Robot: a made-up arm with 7 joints.
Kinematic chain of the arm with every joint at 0, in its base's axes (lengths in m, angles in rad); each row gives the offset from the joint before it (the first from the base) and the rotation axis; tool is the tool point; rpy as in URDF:
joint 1: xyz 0 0 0 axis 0.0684 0.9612 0.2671
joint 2: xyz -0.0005 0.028 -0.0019 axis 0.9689 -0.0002 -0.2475
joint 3: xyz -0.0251 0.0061 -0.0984 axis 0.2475 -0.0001 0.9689
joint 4: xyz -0.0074 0 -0.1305 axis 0.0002 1 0
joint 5: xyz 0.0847 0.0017 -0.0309 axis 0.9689 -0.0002 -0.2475
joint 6: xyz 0.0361 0 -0.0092 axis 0.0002 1 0
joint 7: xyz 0.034 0 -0.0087 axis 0.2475 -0.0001 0.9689
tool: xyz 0 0 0 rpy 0 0.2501 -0.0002
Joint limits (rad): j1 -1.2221..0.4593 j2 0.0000..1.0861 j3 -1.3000..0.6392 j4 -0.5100..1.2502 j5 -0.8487..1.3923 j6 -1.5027..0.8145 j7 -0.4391..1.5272
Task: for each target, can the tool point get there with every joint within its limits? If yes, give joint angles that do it. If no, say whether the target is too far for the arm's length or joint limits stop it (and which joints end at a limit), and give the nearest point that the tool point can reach.
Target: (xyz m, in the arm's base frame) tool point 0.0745 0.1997 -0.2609
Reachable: yes | joints 0.1354 0.4096 0.3609 0.0934 -0.6511 0.2515 1.1757
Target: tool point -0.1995 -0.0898 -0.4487
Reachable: no: too far | nearest point -0.1569 -0.0480 -0.3501 | short by 0.115 m
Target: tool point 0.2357 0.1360 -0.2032
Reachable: yes | joints -0.7155 0.9689 -0.9738 0.1079 -0.1589 0.6030 0.7282
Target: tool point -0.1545 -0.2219 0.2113
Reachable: no: joint limits stop it (at a limit: joint 1, joint 2, joint 3, joint 4) | nearest point -0.0791 -0.1105 -0.1348 | short by 0.371 m
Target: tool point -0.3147 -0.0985 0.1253
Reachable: no: joint limits stop it (at a limit: joint 1, joint 3, joint 4, joint 6) | nearest point -0.0897 -0.1068 -0.1387 | short by 0.347 m
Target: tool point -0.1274 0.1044 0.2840
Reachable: no: joint limits stop it (at a limit: joint 1, joint 2, joint 3, joint 4) | nearest point 0.1027 0.1763 0.1290 | short by 0.287 m
